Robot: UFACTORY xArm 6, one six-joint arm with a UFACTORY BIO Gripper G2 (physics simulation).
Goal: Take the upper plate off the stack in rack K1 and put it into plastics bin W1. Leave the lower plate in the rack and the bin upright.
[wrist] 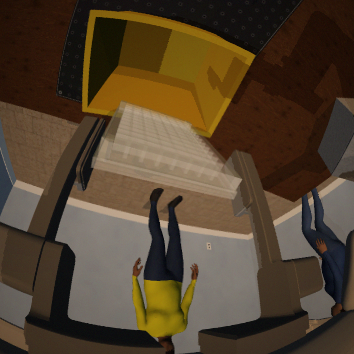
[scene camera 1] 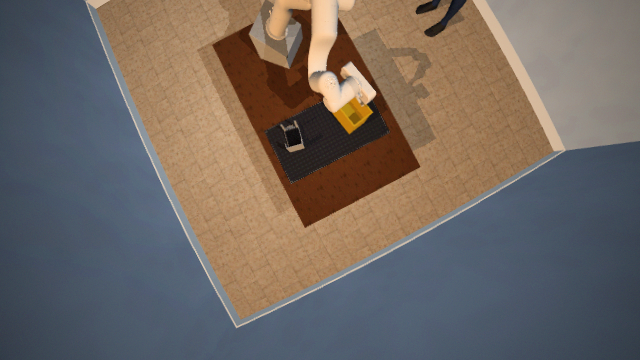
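Observation:
The clear gridded plate [wrist: 162, 147] is held between the fingers of my gripper [wrist: 165, 167] in the wrist view, and it overlaps the near rim of the bin there. The gripper is shut on the plate's two sides. In the scene view the fingertips and plate are hidden under the white arm and gripper body, by the bin's upper edge. The yellow bin W1 [scene camera 1: 345, 122] [wrist: 150, 87] is upright and open at the top; the part of its floor that shows bears no plate. Rack K1 [scene camera 1: 296, 148] stands at the mat's left end with a dark interior; the lower plate cannot be made out.
The bin and rack stand on a black dotted mat [scene camera 1: 320, 150] [wrist: 250, 22] on a brown table [scene camera 1: 370, 175] [wrist: 285, 105]. The grey robot pedestal [scene camera 1: 275, 50] [wrist: 340, 140] stands at the table's far side. A person in yellow [wrist: 164, 300] and another in blue [wrist: 325, 240] are beyond the table.

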